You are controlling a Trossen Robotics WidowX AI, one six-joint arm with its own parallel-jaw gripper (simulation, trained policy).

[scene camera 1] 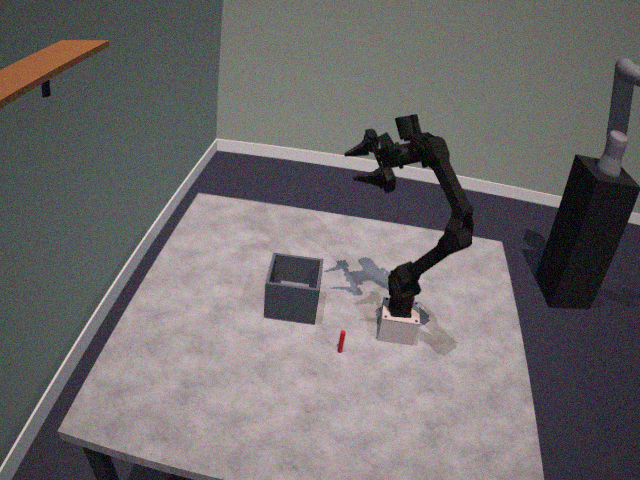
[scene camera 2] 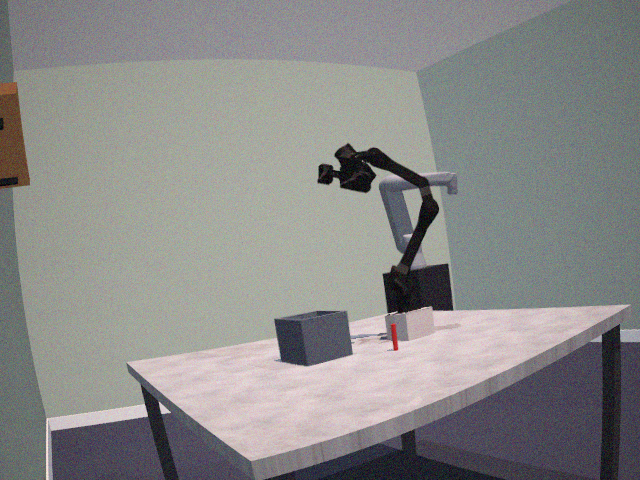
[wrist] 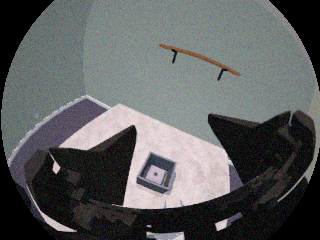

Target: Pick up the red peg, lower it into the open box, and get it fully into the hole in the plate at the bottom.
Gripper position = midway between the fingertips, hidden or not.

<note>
I see my gripper [scene camera 1: 348, 166].
My gripper is seen too in scene camera 2 [scene camera 2: 329, 183] and in the wrist view [wrist: 172, 123].
</note>
